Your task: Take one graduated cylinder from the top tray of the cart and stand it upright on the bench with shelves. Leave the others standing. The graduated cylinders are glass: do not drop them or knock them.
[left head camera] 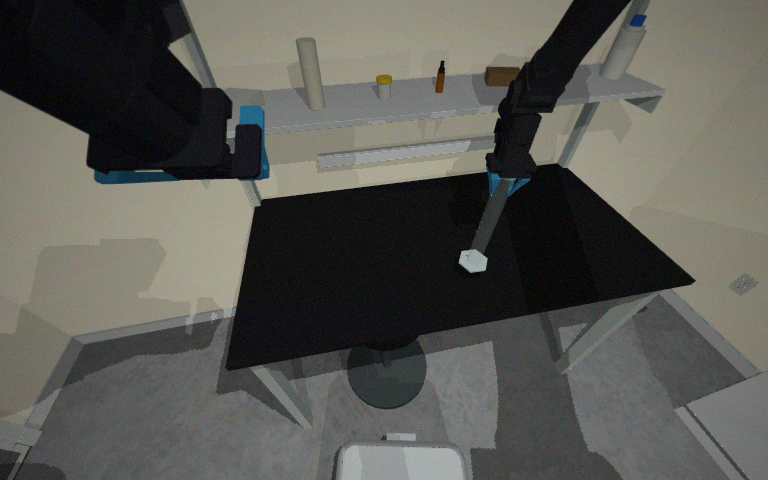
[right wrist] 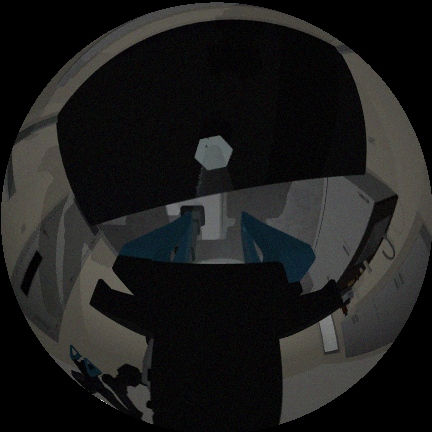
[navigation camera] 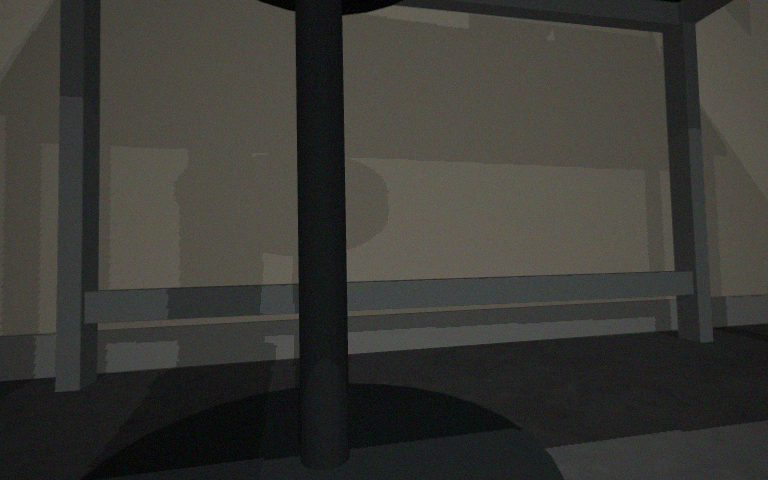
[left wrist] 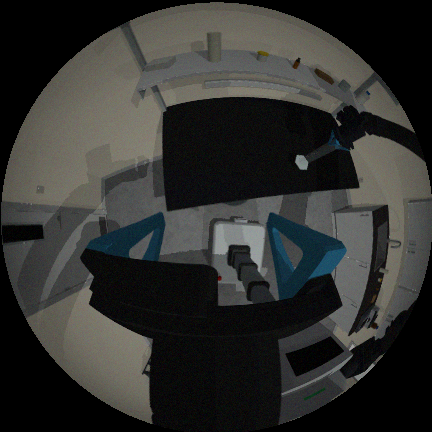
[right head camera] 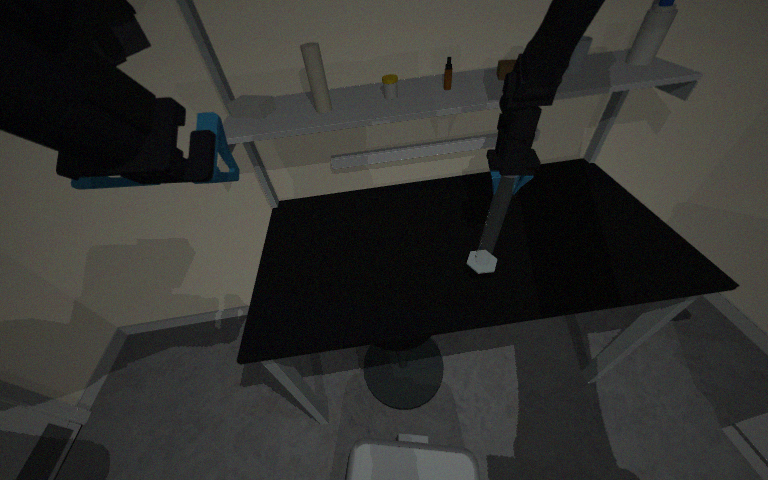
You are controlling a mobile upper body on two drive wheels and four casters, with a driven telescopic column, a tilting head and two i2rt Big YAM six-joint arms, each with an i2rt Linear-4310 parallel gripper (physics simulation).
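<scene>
My right gripper (left head camera: 508, 186) (right head camera: 512, 182) (left wrist: 331, 145) (right wrist: 216, 217) is shut on a graduated cylinder (left head camera: 490, 217) (right head camera: 495, 217) (left wrist: 320, 151), a clear tube with a pale hexagonal foot. It holds the cylinder roughly upright, foot down, over the bench (left head camera: 339, 254) (right head camera: 351, 254) (left wrist: 225, 150) (right wrist: 150, 100), right of the middle of its black top in the head views. I cannot tell whether the foot touches the top. My left gripper (left wrist: 215, 217) is open and empty, left of the bench in the head views. I cannot make out the cart's top tray or the other cylinders.
Above the bench's back edge, a shelf (left head camera: 362, 118) bears a beige tube (left head camera: 310, 73), a yellow-lidded jar (left head camera: 384, 90), an amber bottle (left head camera: 440, 82), a brown box (left head camera: 501, 76) and a blue-capped bottle (left head camera: 620, 53). A round stool base (left head camera: 386, 376) stands at the bench's front edge.
</scene>
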